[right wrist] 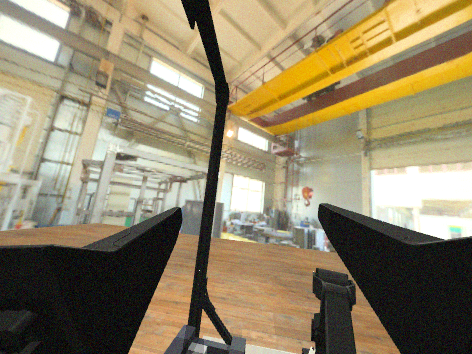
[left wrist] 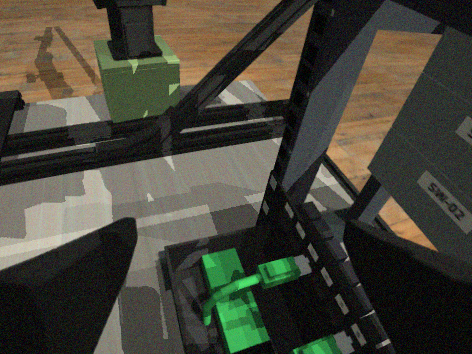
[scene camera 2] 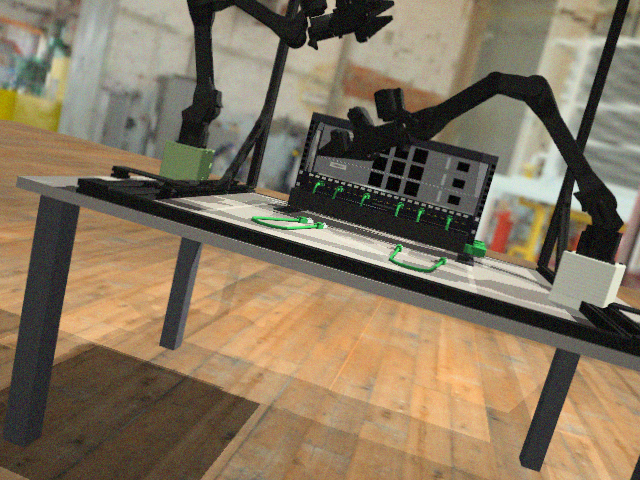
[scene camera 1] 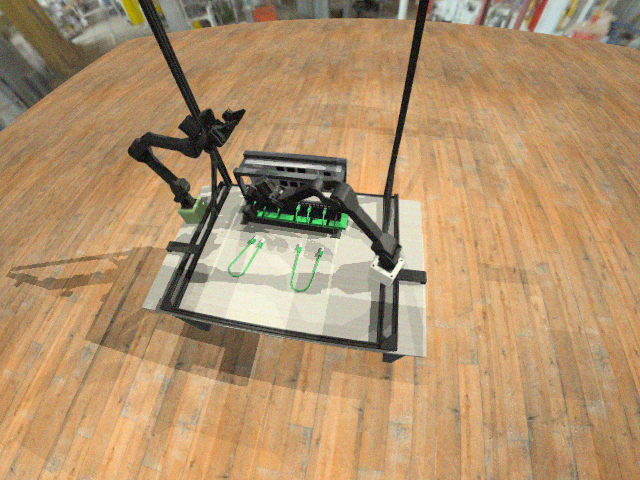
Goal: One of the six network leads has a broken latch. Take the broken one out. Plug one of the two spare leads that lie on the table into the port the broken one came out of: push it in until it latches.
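Where they show: left gripper, between the fingertips: (left wrist: 242, 229) (scene camera 2: 327, 154) (scene camera 1: 249, 199); right gripper, between the fingertips: (right wrist: 249, 211) (scene camera 2: 393, 10) (scene camera 1: 241, 115); left arm's base, origin of its link: (scene camera 2: 595, 258) (scene camera 1: 387, 263); right arm's base, origin of its link: (left wrist: 134, 49) (scene camera 2: 191, 145) (scene camera 1: 188, 204).
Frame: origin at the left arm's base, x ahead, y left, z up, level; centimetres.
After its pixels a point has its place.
Six green leads are plugged in a row along the rack's front in scene camera 2, among them the far-left lead (scene camera 2: 318, 186) {x 65.0, y 9.6, z -2.1 cm} (left wrist: 280, 271) {x 66.5, y 6.6, z -0.7 cm}. Part of a neighbouring lead (left wrist: 317, 346) {x 62.2, y 4.5, z -0.7 cm} shows at the left wrist view's bottom edge. I cannot tell which latch is broken. One spare lead (scene camera 1: 237, 275) {x 51.1, y 37.7, z -9.7 cm} (scene camera 2: 303, 220) {x 57.7, y 20.7, z -9.6 cm} lies on the table at the left, the other spare (scene camera 1: 299, 290) {x 24.6, y 26.5, z -9.6 cm} (scene camera 2: 421, 269) {x 23.1, y 25.5, z -9.7 cm} right of it. My left gripper (left wrist: 242, 229) {x 64.4, y 9.8, z 6.2 cm} (scene camera 2: 330, 142) {x 64.4, y 9.8, z 6.2 cm} is open at the rack's left end, its fingers apart on either side of the far-left lead. My right gripper (right wrist: 249, 211) {x 61.1, y 2.4, z 44.5 cm} (scene camera 2: 391, 12) {x 61.1, y 2.4, z 44.5 cm} is open and empty, high above the left side.
The rack (scene camera 1: 294, 155) {x 57.3, y -15.4, z 16.0 cm} (scene camera 2: 465, 148) {x 37.9, y -9.2, z 15.8 cm} stands at the table's back, with a green strip (scene camera 1: 338, 221) (left wrist: 222, 267) along its front. A dark post (left wrist: 300, 95) {x 73.7, y 7.1, z 7.7 cm} rises beside the far-left lead. Black rails frame the table, and tall black poles rise at both sides.
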